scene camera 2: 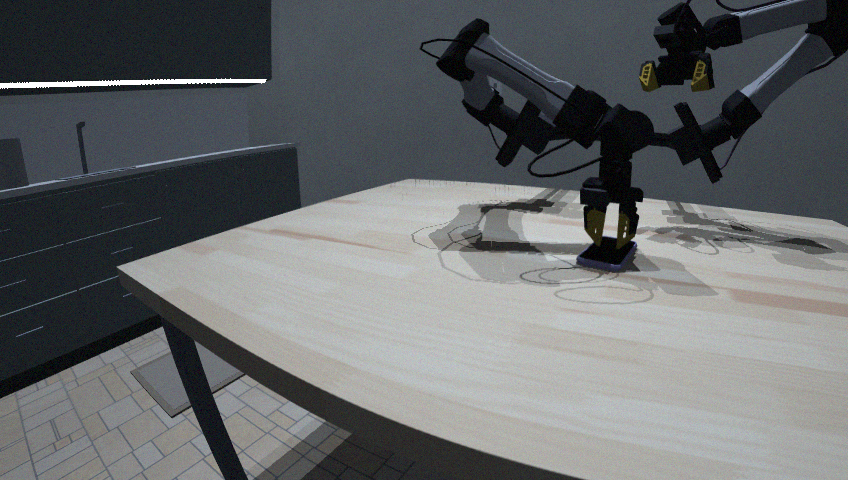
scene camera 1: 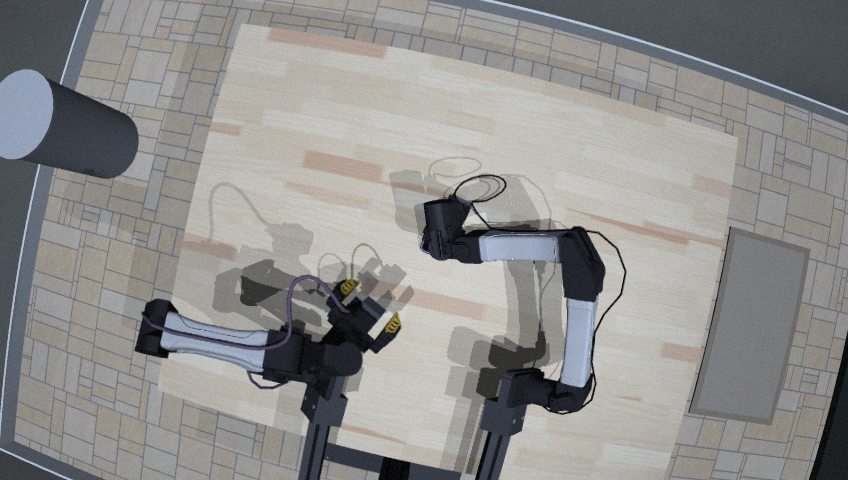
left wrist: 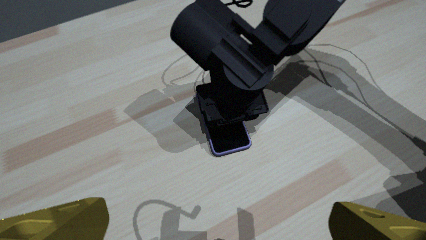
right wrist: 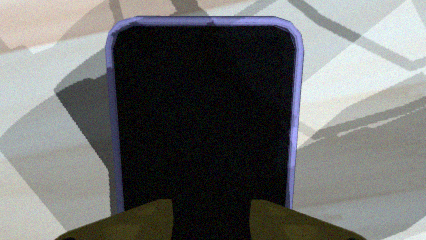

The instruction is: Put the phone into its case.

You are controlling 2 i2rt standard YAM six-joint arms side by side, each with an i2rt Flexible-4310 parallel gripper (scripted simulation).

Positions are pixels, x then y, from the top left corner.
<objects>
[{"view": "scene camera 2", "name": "my left gripper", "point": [669, 89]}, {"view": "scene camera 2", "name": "my right gripper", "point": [608, 247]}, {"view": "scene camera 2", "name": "black phone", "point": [607, 252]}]
</objects>
